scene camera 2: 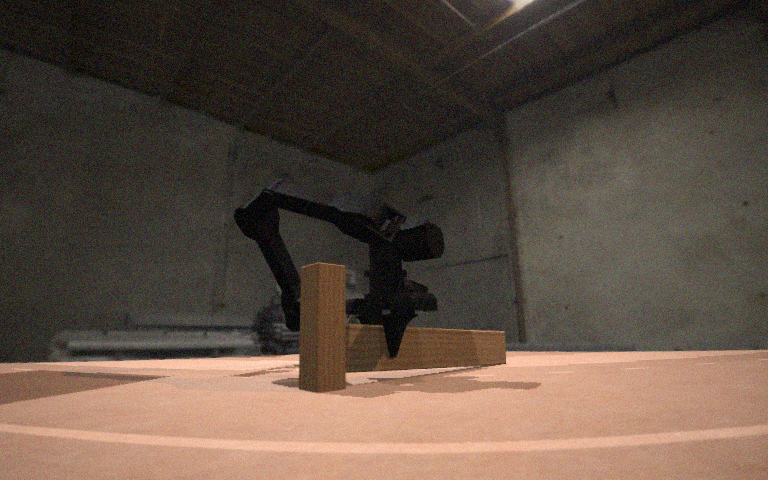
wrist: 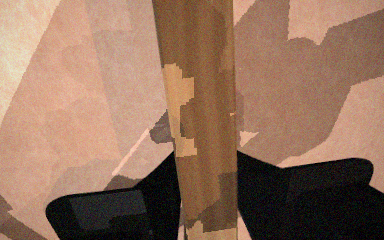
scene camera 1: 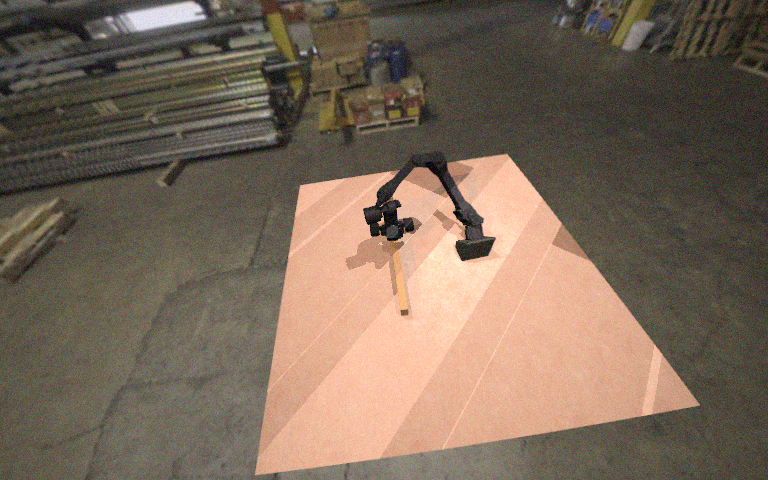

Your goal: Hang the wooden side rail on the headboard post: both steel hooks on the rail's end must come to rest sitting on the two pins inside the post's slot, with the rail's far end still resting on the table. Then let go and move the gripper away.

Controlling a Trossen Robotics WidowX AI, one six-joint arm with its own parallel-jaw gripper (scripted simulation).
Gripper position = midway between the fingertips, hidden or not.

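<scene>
I can see my gripper [scene camera 2: 386, 357], and in the wrist view there is my gripper [wrist: 198, 150] again. A wooden side rail [scene camera 2: 366, 350] is visible to me as well, and the wrist view also gives me the wooden side rail [wrist: 197, 52]. I see a headboard post [scene camera 2: 322, 368] too.
</scene>
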